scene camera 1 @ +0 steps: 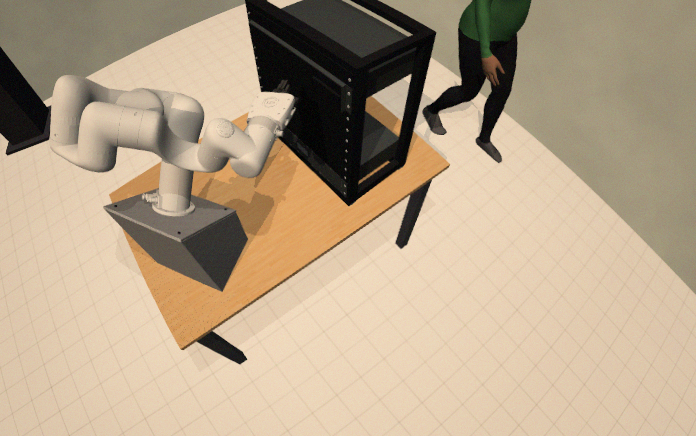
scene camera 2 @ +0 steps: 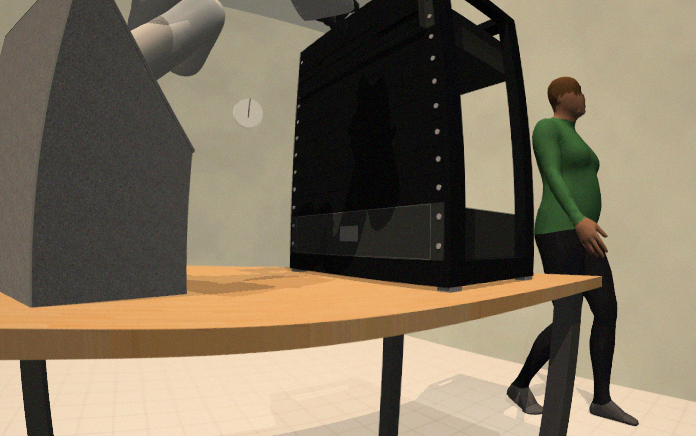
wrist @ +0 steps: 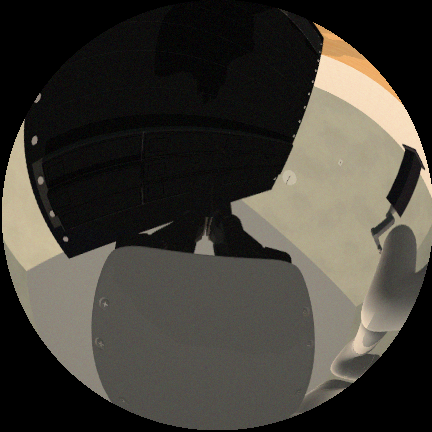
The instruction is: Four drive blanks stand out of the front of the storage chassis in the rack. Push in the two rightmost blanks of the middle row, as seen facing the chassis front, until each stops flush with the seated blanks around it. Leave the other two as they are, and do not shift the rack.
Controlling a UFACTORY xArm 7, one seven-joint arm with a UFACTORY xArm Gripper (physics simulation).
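Pixels of known places: gripper, fingertip midpoint: [scene camera 1: 286, 84] [scene camera 2: 341, 30] [wrist: 208, 189]; arm's base, link origin: [scene camera 1: 173, 208] [scene camera 2: 94, 88].
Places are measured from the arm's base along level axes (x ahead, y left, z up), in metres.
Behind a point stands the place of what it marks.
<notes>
The black rack [scene camera 1: 356, 138] @(x 0.549, y 0.003, z 0.072 m) [scene camera 2: 454, 154] @(x 0.548, y 0.002, z -0.068 m) stands on the table, with the storage chassis [scene camera 1: 333, 25] @(x 0.582, y 0.308, z 0.258 m) [wrist: 100, 172] @(x 0.477, y 0.080, z 0.200 m) near its top. The chassis front is very dark. In the wrist view faint row lines and a thin upright edge show on it, left of the fingers. Which drive blanks stand out, and how far, I cannot tell. My gripper [scene camera 1: 283, 85] @(x 0.394, y 0.138, z 0.207 m) [wrist: 208, 189] @(x 0.394, y 0.138, z 0.207 m) is shut and empty, its fingertips close to the chassis front, towards the right part of it in the wrist view. Whether they touch a blank is hidden in the dark.
The arm's base stands on a grey wedge pedestal [scene camera 1: 205, 225] @(x 0.091, y -0.101, z 0.019 m) [scene camera 2: 113, 179] @(x 0.094, y -0.104, z -0.148 m) on the wooden table [scene camera 1: 287, 231] @(x 0.306, y -0.027, z -0.279 m) [scene camera 2: 308, 308] @(x 0.316, y -0.093, z -0.279 m), in front of the rack. A lighter panel [scene camera 2: 400, 231] @(x 0.494, y 0.094, z -0.185 m) fills the rack's bottom. A person in green [scene camera 1: 495, 20] [scene camera 2: 567, 169] is behind the rack.
</notes>
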